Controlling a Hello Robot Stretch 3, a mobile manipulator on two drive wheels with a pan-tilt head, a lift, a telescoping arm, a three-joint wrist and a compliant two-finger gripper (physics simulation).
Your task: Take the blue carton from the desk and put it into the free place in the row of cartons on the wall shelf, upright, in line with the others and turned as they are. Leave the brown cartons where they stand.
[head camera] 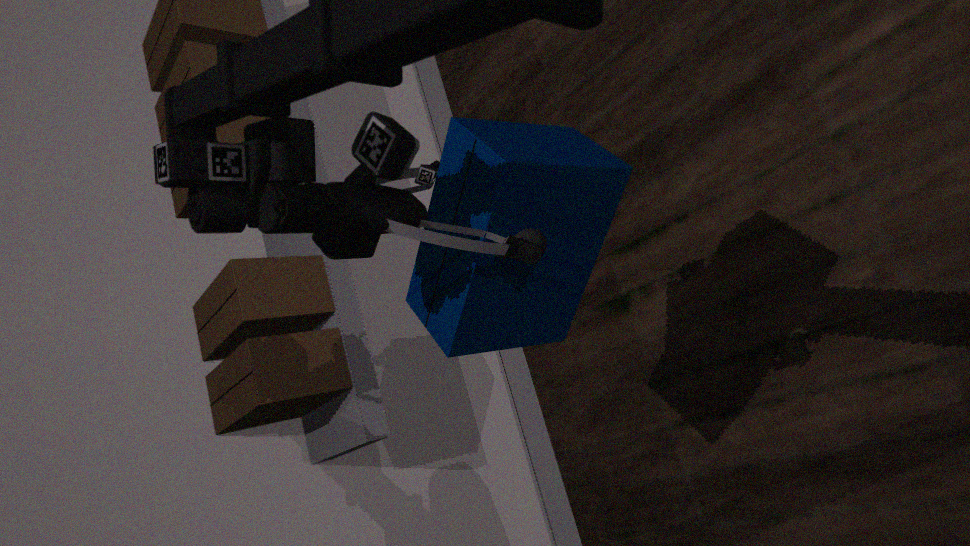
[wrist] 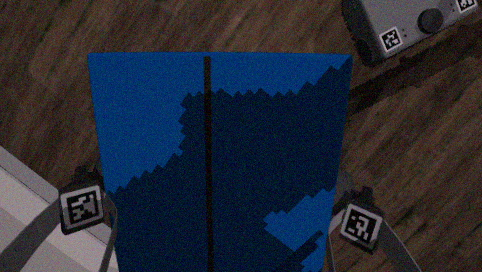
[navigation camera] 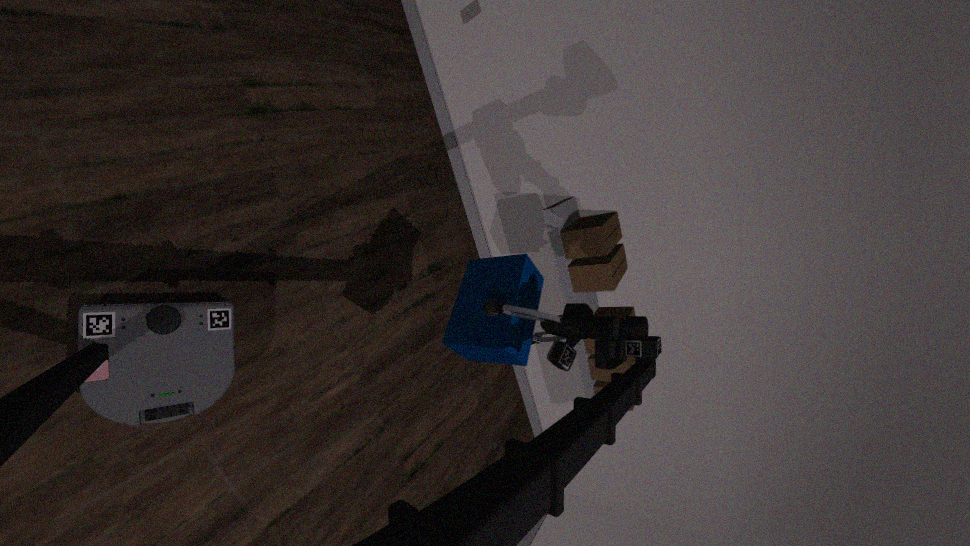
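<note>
The blue carton hangs in the air below my gripper, which is shut on its two opposite sides. It looks upright; its seamed top faces the wrist. In the head view it is on the floor side of the wall shelf, apart from it. Two brown cartons stand near one shelf end. More brown cartons stand further along, partly hidden by arm and wrist. The gap between these groups is partly behind the wrist.
The dark telescoping arm crosses over the far brown cartons. The robot's base stands on the wood floor. A pale edge borders the floor below the shelf. Shadows of arm and carton fall there.
</note>
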